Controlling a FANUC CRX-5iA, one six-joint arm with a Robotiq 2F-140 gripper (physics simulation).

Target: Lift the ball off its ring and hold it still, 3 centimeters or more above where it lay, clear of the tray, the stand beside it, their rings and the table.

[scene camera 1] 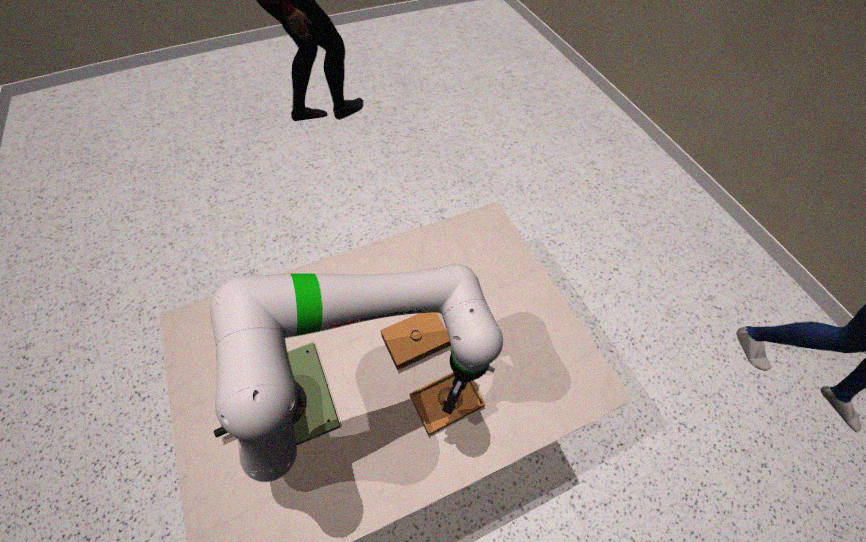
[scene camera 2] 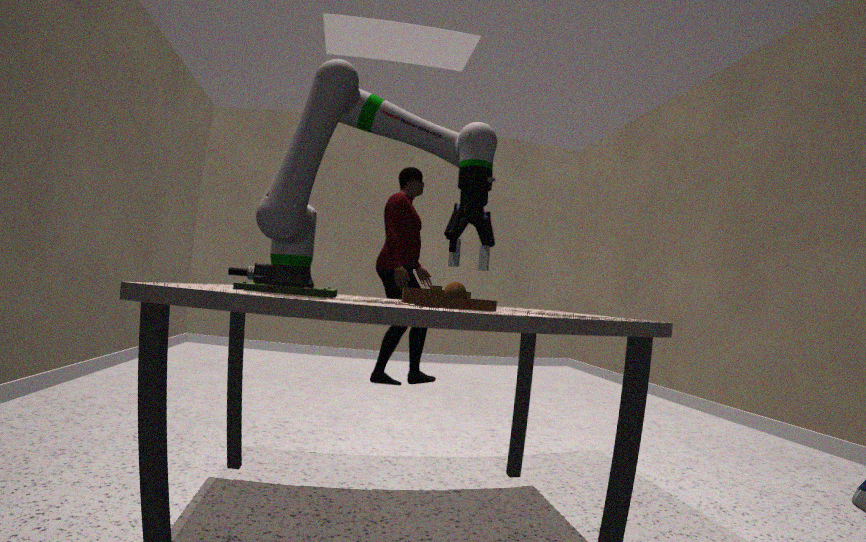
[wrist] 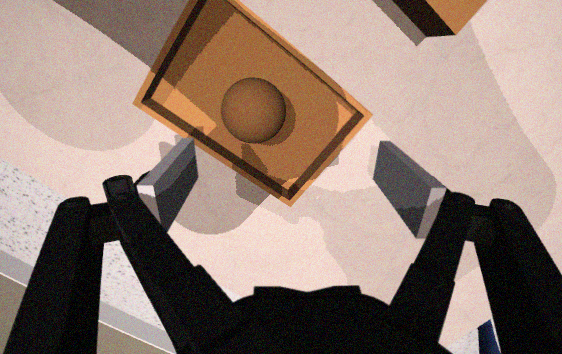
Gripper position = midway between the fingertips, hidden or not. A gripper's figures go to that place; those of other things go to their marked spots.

My gripper (wrist: 287, 159) is 0.19 m from the lens. An orange-brown ball (wrist: 253, 110) is 0.22 m from the lens. An orange tray (wrist: 204, 55) is 0.29 m from the lens. The marked spots on the orange tray and the orange-brown ball are 0.09 m apart.
